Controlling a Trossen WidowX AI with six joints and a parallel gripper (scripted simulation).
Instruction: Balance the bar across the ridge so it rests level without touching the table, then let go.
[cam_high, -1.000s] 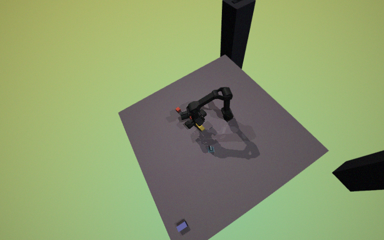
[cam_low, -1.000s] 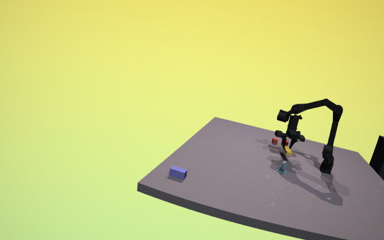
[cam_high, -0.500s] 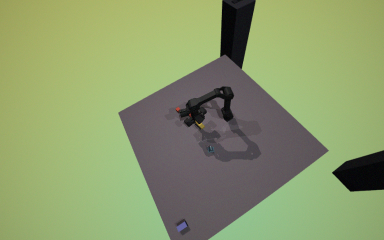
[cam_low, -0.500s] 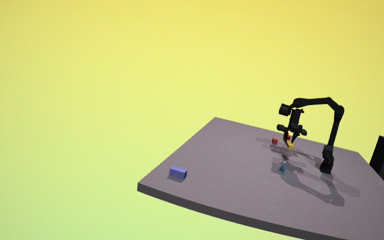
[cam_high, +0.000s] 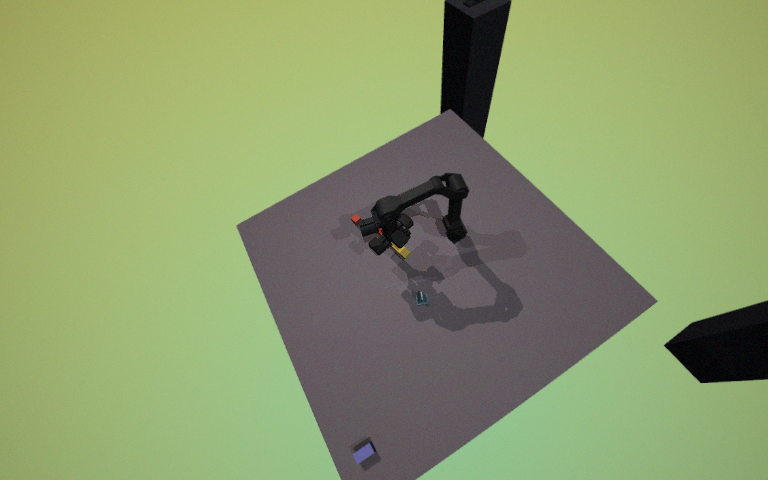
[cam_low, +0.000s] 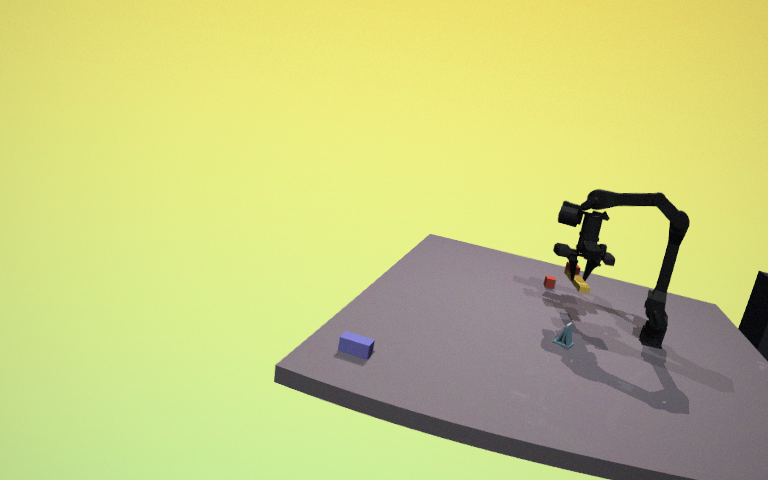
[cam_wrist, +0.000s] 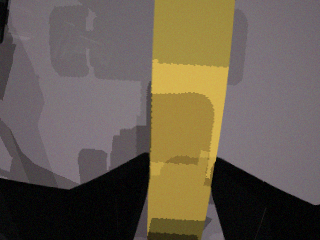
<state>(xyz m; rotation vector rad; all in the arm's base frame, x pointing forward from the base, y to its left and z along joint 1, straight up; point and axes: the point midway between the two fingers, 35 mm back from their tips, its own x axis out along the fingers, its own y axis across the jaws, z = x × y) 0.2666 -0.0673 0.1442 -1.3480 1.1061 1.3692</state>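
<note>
Now: gripper tip 20 mm short of the teal ridge, 230 mm to the right of it and 80 mm above it. Round my gripper tip: blue block: 470 mm ahead, 570 mm to the left, 90 mm below; then small red cube: 60 mm ahead, 250 mm to the right, 90 mm below.
</note>
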